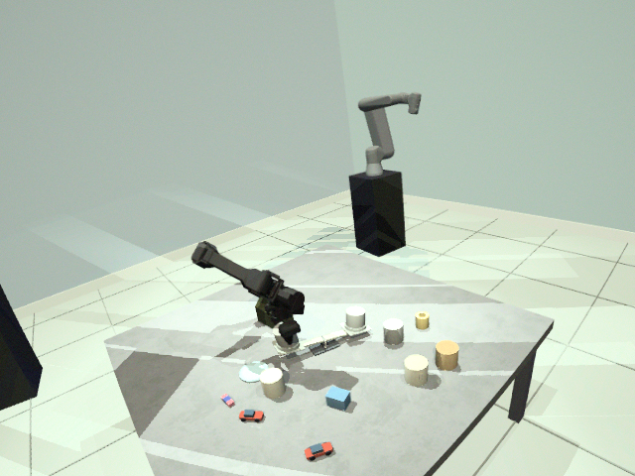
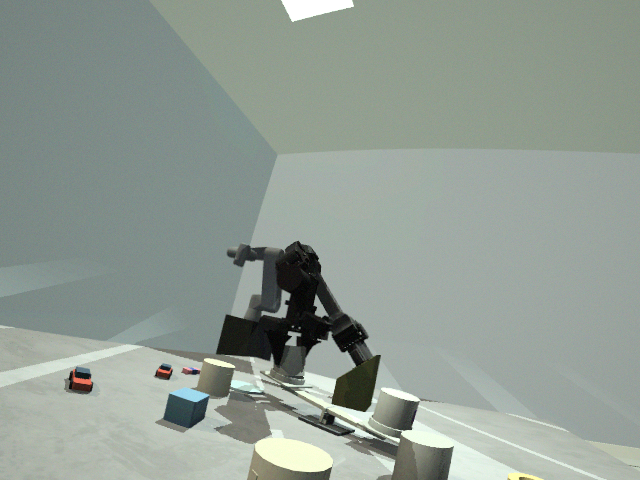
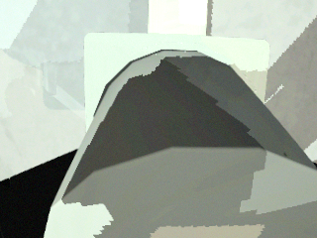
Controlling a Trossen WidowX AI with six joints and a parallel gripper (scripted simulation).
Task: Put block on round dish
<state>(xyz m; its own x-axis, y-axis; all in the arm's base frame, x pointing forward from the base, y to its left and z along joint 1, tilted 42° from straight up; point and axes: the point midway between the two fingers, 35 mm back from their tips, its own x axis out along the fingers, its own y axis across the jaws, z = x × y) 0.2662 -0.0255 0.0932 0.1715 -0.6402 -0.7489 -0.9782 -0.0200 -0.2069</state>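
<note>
Now: gripper tip 1 cm above the grey block. Also, from my gripper tip: blue cube (27 cm ahead, 2 cm to the left, 7 cm below); small balance (2 cm ahead, 13 cm to the left, 5 cm below); round dish (2 cm behind, 13 cm to the right, 9 cm below).
</note>
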